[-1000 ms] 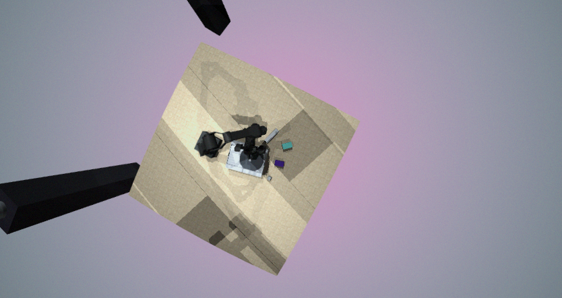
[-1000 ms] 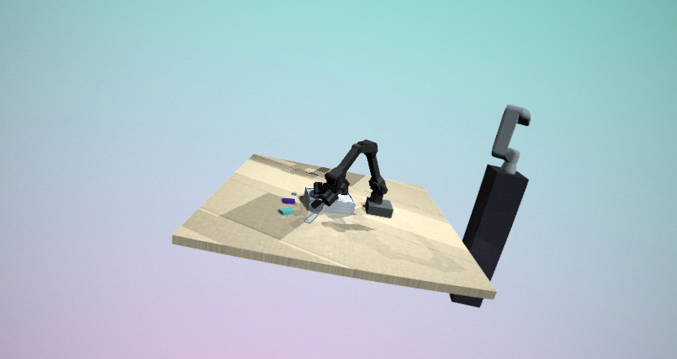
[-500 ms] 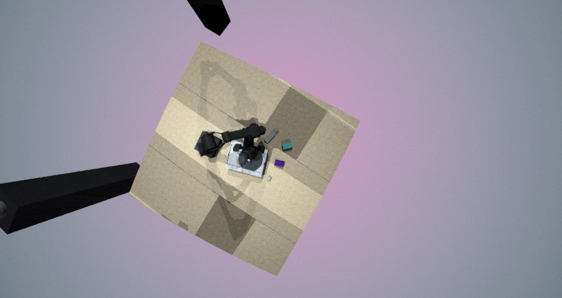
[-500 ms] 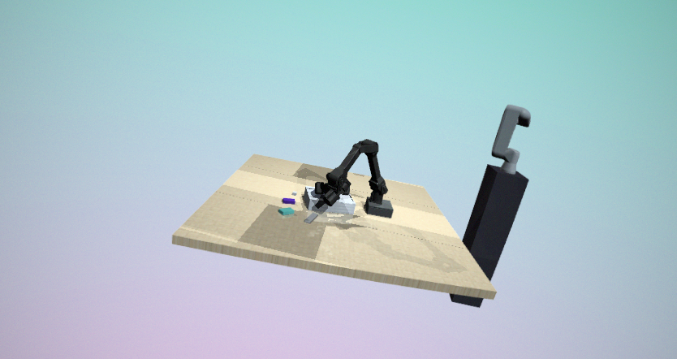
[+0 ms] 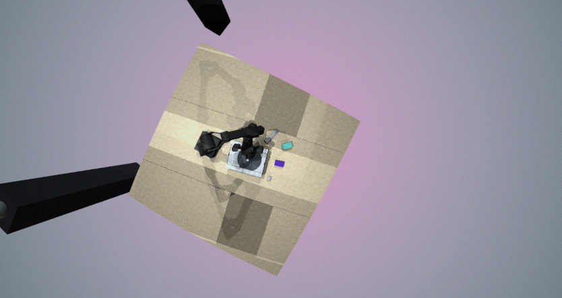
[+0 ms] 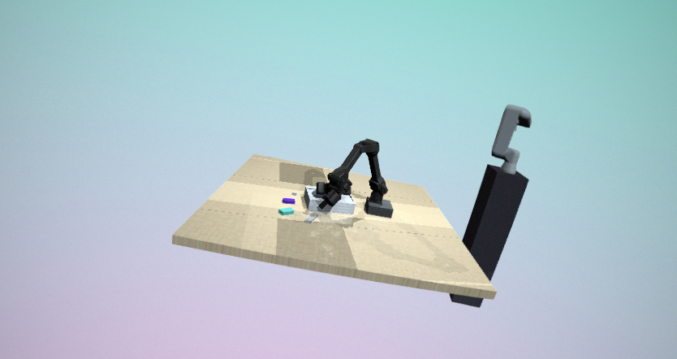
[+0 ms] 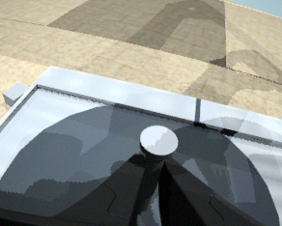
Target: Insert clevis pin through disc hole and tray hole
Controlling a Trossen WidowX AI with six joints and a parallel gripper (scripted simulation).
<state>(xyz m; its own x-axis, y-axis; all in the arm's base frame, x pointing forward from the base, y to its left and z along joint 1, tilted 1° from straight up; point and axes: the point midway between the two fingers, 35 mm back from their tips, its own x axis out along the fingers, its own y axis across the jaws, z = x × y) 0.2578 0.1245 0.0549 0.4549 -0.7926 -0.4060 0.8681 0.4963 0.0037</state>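
My gripper tip is 4 cm above the steel tray, 2 cm past it and 1 cm to the left of it. The rest, counted from my gripper tip: steel clevis pin (1 cm below); then small grey piece (18 cm ahead, 8 cm below, 4 cm to the right); then dark aluminium disc (3 cm below).
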